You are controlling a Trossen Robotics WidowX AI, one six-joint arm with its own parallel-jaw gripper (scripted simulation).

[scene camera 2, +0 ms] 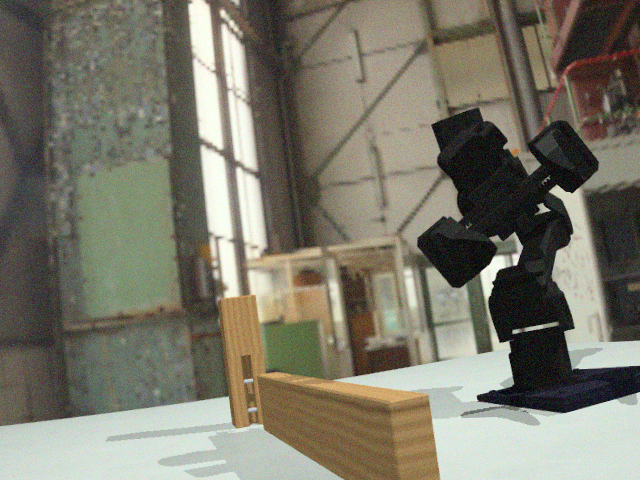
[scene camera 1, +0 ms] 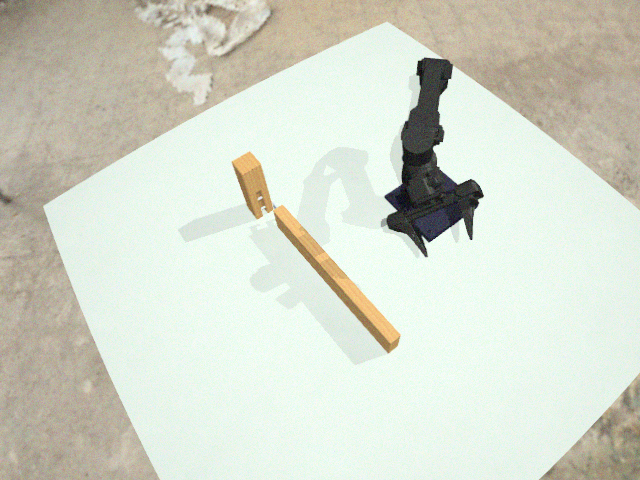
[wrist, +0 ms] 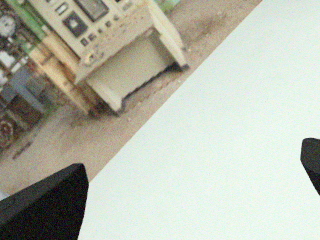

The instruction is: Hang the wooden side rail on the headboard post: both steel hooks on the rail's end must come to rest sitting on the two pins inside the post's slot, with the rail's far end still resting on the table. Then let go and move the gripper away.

Labels:
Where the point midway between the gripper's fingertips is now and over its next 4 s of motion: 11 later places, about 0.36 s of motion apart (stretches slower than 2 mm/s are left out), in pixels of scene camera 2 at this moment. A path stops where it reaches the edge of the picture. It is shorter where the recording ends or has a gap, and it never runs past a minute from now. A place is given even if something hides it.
My gripper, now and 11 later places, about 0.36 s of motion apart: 534, 208; 377, 274; 305, 319; 311, 335; 314, 337; 311, 339; 292, 329; 286, 317; 285, 317; 280, 320; 273, 323; 275, 321

